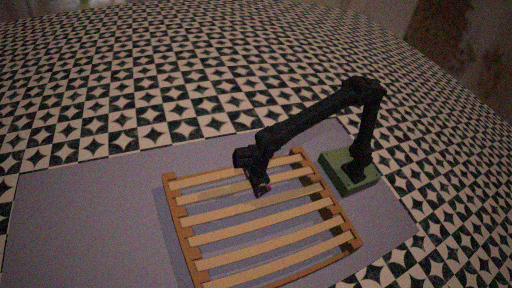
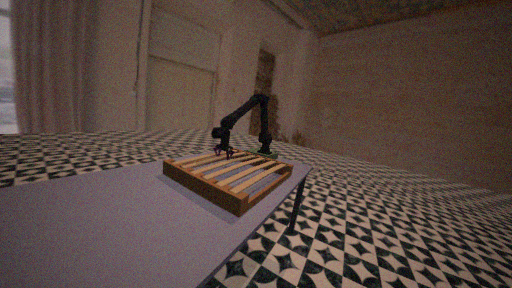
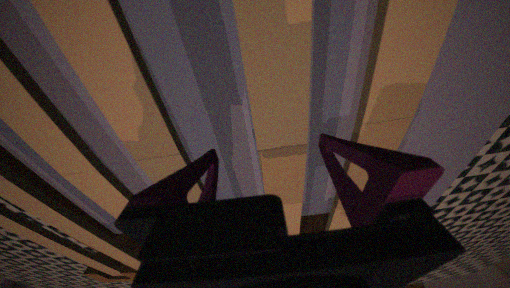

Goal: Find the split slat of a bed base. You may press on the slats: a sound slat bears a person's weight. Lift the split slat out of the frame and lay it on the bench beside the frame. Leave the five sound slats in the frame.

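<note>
The bed base frame [image 1: 186, 232] [image 2: 200, 189] lies on the bench [image 1: 90, 215] [image 2: 110, 225] with all its slats seated across it. My gripper [image 1: 256, 184] [image 2: 224, 154] [image 3: 267, 147] is open and points down, low over the second slat from the far edge [image 1: 215, 192] [image 3: 275, 75]. Its fingertips stand on either side of that slat. A thin line with a dark patch crosses this slat between the fingers; thin lines also cross the neighbouring slats, the far slat [image 1: 210, 177] [image 3: 410, 100] and the third slat [image 1: 250, 207] [image 3: 100, 75]. I cannot tell which slat is split, nor whether the gripper touches one.
The arm's green base block [image 1: 350, 172] stands on the bench just right of the frame. The bench extends to the left of the frame. The frame's near right corner [image 1: 356, 242] lies close to the bench edge. Patterned floor surrounds the bench.
</note>
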